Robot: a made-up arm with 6 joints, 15 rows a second.
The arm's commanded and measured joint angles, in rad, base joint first. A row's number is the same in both.
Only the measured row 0 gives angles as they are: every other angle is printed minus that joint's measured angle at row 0.
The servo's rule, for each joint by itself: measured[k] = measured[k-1] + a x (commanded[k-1-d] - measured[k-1]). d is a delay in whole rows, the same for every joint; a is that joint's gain. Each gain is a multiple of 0.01, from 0.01 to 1. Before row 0 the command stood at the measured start. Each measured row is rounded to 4 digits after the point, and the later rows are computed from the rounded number. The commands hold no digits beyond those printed.
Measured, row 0: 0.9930, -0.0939, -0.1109, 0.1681, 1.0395, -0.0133
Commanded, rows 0 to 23: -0.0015, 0.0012, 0.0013, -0.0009, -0.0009, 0.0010; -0.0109, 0.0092, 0.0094, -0.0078, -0.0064, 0.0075; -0.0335, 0.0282, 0.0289, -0.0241, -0.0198, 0.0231; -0.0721, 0.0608, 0.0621, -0.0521, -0.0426, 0.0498; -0.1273, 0.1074, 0.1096, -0.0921, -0.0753, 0.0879; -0.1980, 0.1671, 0.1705, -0.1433, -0.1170, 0.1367; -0.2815, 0.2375, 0.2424, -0.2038, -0.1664, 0.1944; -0.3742, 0.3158, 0.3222, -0.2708, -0.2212, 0.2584; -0.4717, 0.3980, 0.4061, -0.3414, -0.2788, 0.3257; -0.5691, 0.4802, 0.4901, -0.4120, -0.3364, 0.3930; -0.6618, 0.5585, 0.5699, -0.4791, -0.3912, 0.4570; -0.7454, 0.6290, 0.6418, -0.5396, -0.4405, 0.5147; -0.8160, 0.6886, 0.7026, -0.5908, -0.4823, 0.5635; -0.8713, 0.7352, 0.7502, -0.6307, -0.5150, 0.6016; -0.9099, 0.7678, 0.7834, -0.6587, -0.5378, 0.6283; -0.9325, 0.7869, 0.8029, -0.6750, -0.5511, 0.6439; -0.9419, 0.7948, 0.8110, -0.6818, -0.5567, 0.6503; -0.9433, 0.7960, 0.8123, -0.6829, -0.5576, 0.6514; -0.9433, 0.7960, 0.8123, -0.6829, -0.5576, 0.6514; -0.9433, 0.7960, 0.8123, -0.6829, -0.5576, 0.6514; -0.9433, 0.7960, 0.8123, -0.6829, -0.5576, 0.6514; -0.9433, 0.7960, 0.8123, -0.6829, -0.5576, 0.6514; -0.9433, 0.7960, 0.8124, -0.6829, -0.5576, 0.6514; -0.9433, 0.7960, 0.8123, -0.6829, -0.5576, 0.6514
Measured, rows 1 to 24: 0.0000, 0.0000, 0.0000, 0.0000, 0.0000, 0.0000; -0.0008, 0.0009, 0.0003, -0.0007, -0.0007, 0.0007; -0.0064, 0.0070, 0.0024, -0.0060, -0.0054, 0.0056; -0.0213, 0.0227, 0.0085, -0.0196, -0.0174, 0.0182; -0.0492, 0.0509, 0.0208, -0.0440, -0.0383, 0.0410; -0.0922, 0.0927, 0.0412, -0.0801, -0.0690, 0.0748; -0.1504, 0.1478, 0.0709, -0.1275, -0.1088, 0.1194; -0.2225, 0.2142, 0.1103, -0.1847, -0.1566, 0.1734; -0.3059, 0.2894, 0.1590, -0.2493, -0.2102, 0.2346; -0.3971, 0.3698, 0.2158, -0.3184, -0.2671, 0.3002; -0.4917, 0.4515, 0.2789, -0.3886, -0.3246, 0.3670; -0.5853, 0.5307, 0.3458, -0.4565, -0.3799, 0.4318; -0.6734, 0.6034, 0.4139, -0.5188, -0.4302, 0.4915; -0.7518, 0.6664, 0.4803, -0.5728, -0.4734, 0.5433; -0.8175, 0.7173, 0.5424, -0.6162, -0.5079, 0.5853; -0.8683, 0.7547, 0.5978, -0.6481, -0.5327, 0.6163; -0.9036, 0.7785, 0.6450, -0.6683, -0.5480, 0.6362; -0.9247, 0.7906, 0.6832, -0.6784, -0.5552, 0.6464; -0.9349, 0.7946, 0.7129, -0.6818, -0.5572, 0.6500; -0.9395, 0.7956, 0.7358, -0.6826, -0.5575, 0.6510; -0.9416, 0.7959, 0.7534, -0.6828, -0.5576, 0.6513; -0.9425, 0.7960, 0.7669, -0.6829, -0.5576, 0.6514; -0.9429, 0.7960, 0.7773, -0.6829, -0.5576, 0.6514; -0.9431, 0.7960, 0.7854, -0.6829, -0.5576, 0.6514
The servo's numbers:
d 1
a 0.55 0.74 0.23 0.75 0.83 0.72

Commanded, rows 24 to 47: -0.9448, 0.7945, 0.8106, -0.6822, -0.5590, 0.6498; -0.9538, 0.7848, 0.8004, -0.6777, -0.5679, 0.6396; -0.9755, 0.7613, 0.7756, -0.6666, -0.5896, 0.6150; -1.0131, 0.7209, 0.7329, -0.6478, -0.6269, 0.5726; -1.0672, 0.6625, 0.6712, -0.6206, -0.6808, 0.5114; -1.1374, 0.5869, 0.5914, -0.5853, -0.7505, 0.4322; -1.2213, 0.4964, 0.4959, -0.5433, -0.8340, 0.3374; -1.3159, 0.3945, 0.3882, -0.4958, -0.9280, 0.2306; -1.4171, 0.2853, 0.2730, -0.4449, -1.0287, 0.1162; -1.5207, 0.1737, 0.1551, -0.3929, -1.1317, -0.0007; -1.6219, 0.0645, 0.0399, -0.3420, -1.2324, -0.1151; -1.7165, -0.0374, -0.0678, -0.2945, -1.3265, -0.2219; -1.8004, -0.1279, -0.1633, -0.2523, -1.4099, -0.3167; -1.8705, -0.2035, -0.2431, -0.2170, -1.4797, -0.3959; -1.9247, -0.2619, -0.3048, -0.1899, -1.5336, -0.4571; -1.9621, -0.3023, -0.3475, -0.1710, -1.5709, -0.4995; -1.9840, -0.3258, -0.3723, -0.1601, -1.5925, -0.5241; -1.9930, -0.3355, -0.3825, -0.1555, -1.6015, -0.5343; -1.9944, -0.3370, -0.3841, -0.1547, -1.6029, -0.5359; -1.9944, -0.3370, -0.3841, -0.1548, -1.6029, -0.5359; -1.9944, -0.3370, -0.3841, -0.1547, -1.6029, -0.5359; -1.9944, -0.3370, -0.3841, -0.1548, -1.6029, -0.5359; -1.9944, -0.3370, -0.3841, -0.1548, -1.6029, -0.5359; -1.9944, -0.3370, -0.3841, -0.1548, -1.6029, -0.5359
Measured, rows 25 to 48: -0.9432, 0.7960, 0.7916, -0.6829, -0.5576, 0.6514; -0.9441, 0.7949, 0.7960, -0.6824, -0.5588, 0.6502; -0.9494, 0.7874, 0.7970, -0.6789, -0.5664, 0.6426; -0.9638, 0.7681, 0.7921, -0.6697, -0.5857, 0.6227; -0.9909, 0.7332, 0.7785, -0.6533, -0.6199, 0.5866; -1.0329, 0.6809, 0.7538, -0.6288, -0.6704, 0.5325; -1.0904, 0.6113, 0.7164, -0.5962, -0.7369, 0.4603; -1.1624, 0.5263, 0.6657, -0.5565, -0.8175, 0.3718; -1.2468, 0.4288, 0.6019, -0.5110, -0.9092, 0.2701; -1.3405, 0.3226, 0.5263, -0.4614, -1.0084, 0.1593; -1.4396, 0.2124, 0.4409, -0.4100, -1.1107, 0.0441; -1.5399, 0.1030, 0.3487, -0.3590, -1.2117, -0.0705; -1.6370, -0.0009, 0.2529, -0.3106, -1.3070, -0.1795; -1.7269, -0.0949, 0.1572, -0.2669, -1.3924, -0.2783; -1.8059, -0.1753, 0.0651, -0.2295, -1.4649, -0.3630; -1.8712, -0.2394, -0.0200, -0.1998, -1.5219, -0.4308; -1.9212, -0.2859, -0.0953, -0.1782, -1.5626, -0.4803; -1.9557, -0.3154, -0.1590, -0.1646, -1.5874, -0.5118; -1.9762, -0.3303, -0.2104, -0.1578, -1.5991, -0.5280; -1.9862, -0.3353, -0.2504, -0.1555, -1.6023, -0.5337; -1.9907, -0.3366, -0.2812, -0.1550, -1.6028, -0.5353; -1.9927, -0.3369, -0.3049, -0.1548, -1.6029, -0.5357; -1.9936, -0.3370, -0.3231, -0.1548, -1.6029, -0.5358; -1.9940, -0.3370, -0.3371, -0.1548, -1.6029, -0.5359
